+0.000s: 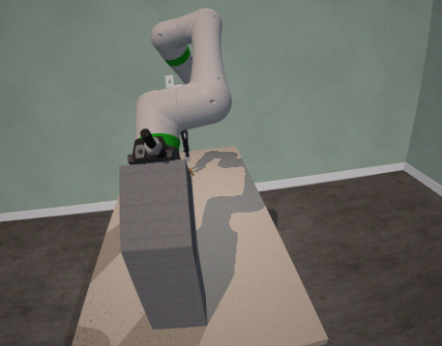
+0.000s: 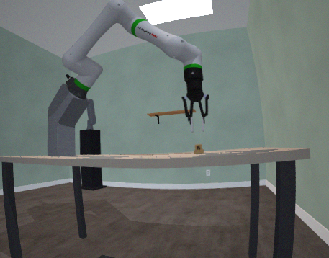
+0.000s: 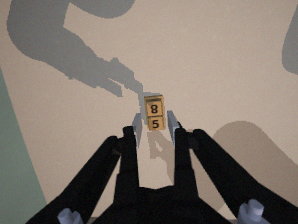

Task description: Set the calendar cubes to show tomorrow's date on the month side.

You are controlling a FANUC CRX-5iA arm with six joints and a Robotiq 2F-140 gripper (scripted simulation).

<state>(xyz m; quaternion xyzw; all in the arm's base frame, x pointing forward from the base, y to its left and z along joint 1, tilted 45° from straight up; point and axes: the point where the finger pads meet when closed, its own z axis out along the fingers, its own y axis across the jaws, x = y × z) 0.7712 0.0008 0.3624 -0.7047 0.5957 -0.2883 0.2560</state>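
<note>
Now: hand 120 mm above the wooden tray and 20 mm to the right of it.
</note>
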